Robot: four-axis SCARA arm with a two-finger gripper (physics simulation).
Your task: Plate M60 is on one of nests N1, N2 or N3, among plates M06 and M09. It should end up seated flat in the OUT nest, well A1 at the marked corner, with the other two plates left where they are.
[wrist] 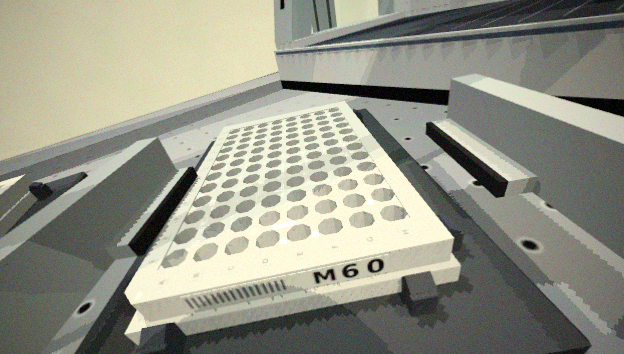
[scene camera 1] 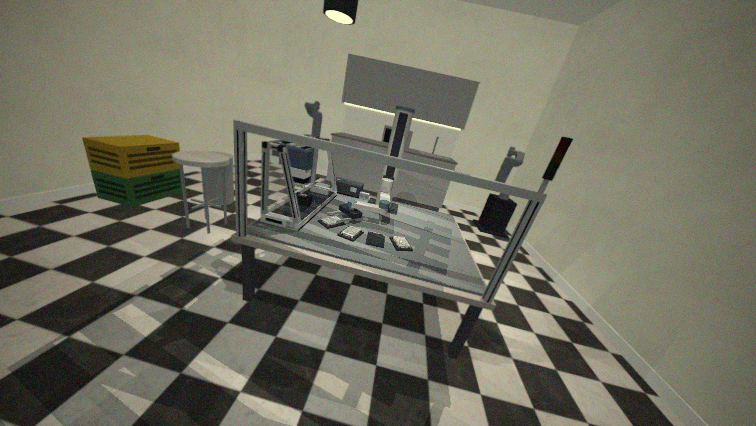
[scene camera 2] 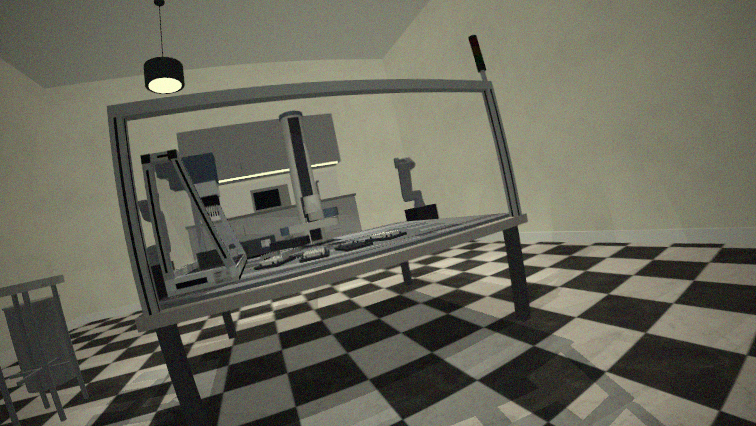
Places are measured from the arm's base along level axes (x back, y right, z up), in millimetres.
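Pixels of known places: gripper, fingertip midpoint: [wrist: 303, 132] [scene camera 1: 332, 217] [scene camera 2: 272, 256].
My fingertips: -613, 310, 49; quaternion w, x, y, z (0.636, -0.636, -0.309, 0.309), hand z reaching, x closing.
Observation:
For each thing: its top centre in the pictures, then the offset to it from my fingertips, as dx, dy, dz. "*": a spot on its surface instead.
- Plate M60, top centre: [wrist: 283, 155] [scene camera 2: 274, 258] [scene camera 1: 332, 219] -9, -7, -10
- empty dark nest, top centre: [scene camera 2: 352, 242] [scene camera 1: 376, 237] -96, -344, -15
- aluminium-framed station, surface spot: [scene camera 2: 201, 216] * -237, +221, +212
- pale plate, surface spot: [wrist: 9, 192] * -127, -122, -12
Plate M60 [wrist: 300, 200], white with many wells, lies flat on a dark nest [wrist: 520, 295] in the wrist view; letters A to H run along its near edge. My gripper [wrist: 303, 132] is open, one finger on each side of the plate, with a wider visible gap on the right. In scene camera 1, three pale plates [scene camera 1: 331, 221] [scene camera 1: 350, 232] [scene camera 1: 401, 242] sit on dark nests; their labels are unreadable. An empty dark nest [scene camera 1: 375, 239] [scene camera 2: 355, 244] lies between two of them. Whether it is OUT cannot be read. The finger pads' height relative to the plate is unclear.
An aluminium-framed station [scene camera 1: 289, 185] [scene camera 2: 201, 216] stands at the table's left. Its base [wrist: 375, 70] rises behind M60. Part of another pale plate [wrist: 9, 192] shows at the wrist view's left edge. The arm's column [scene camera 1: 400, 132] [scene camera 2: 298, 164] stands at the back.

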